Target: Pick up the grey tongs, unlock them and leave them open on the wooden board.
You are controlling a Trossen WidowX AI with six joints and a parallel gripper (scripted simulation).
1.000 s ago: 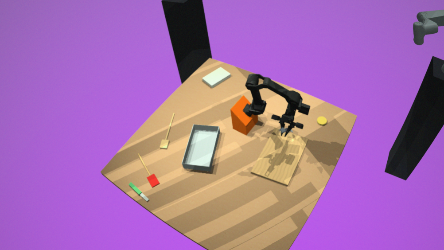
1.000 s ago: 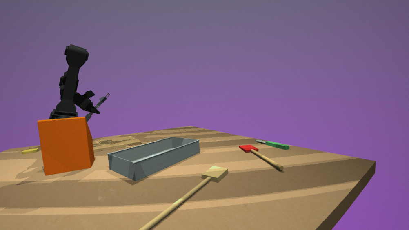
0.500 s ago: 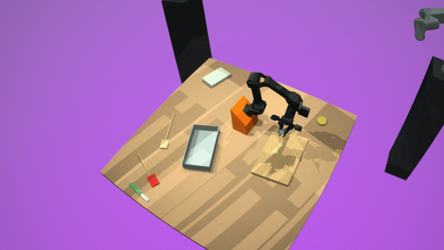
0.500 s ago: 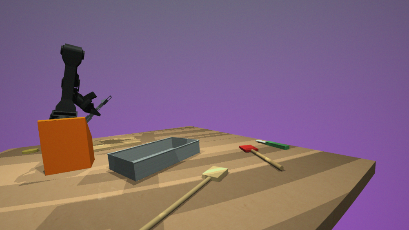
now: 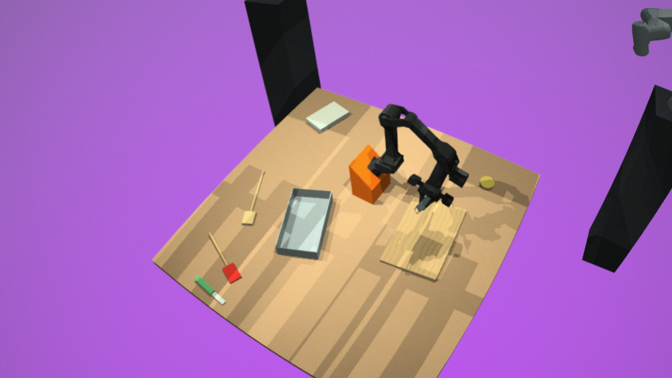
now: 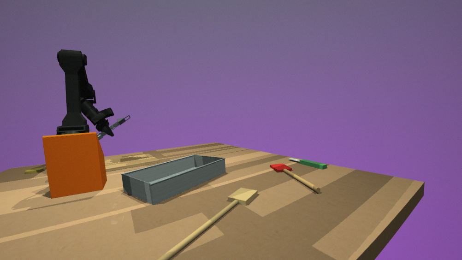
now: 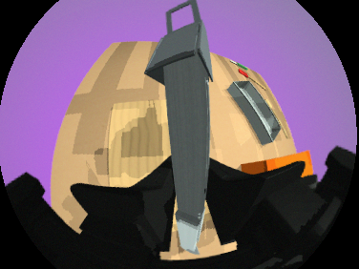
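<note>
The wooden board lies 10 mm ahead of my gripper tip, 30 mm to the left of it and 140 mm below it. From my gripper tip the other things lie so: grey roasting tin (180 mm ahead, 430 mm to the right, 130 mm below); red spatula (490 mm ahead, 640 mm to the right, 150 mm below); white block (420 mm behind, 690 mm to the right, 140 mm below).
</note>
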